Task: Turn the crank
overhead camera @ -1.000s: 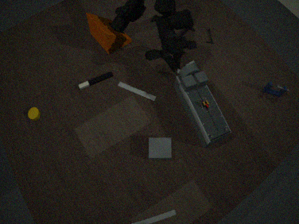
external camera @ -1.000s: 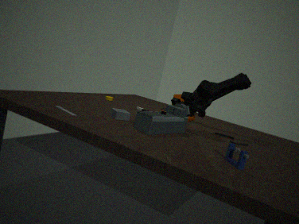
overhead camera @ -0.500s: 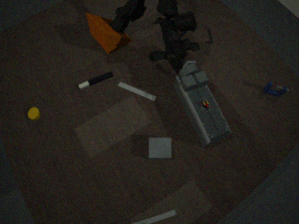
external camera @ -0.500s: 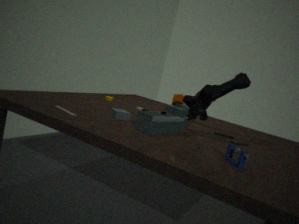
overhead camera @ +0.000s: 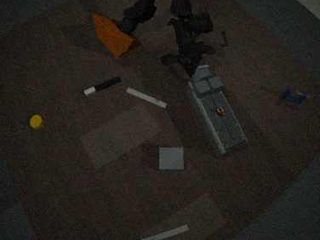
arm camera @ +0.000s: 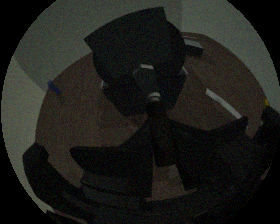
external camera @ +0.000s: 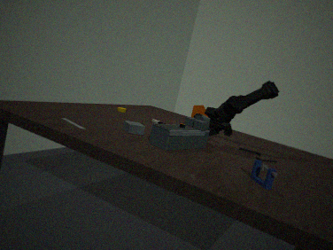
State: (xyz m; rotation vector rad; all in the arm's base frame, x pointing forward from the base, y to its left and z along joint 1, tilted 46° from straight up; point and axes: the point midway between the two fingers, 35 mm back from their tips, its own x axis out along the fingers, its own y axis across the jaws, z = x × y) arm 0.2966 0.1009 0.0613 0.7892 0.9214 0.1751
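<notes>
Right now my gripper tip is 170 mm short of the red pointer, 50 mm below it and 20 mm to the left of it. Round my gripper tip: grey block 220 mm to the right, 200 mm ahead, 10 mm below; then yellow disc 570 mm to the right, 150 mm behind, 20 mm below; then black-and-white marker 300 mm to the right, 150 mm behind, 30 mm below.
</notes>
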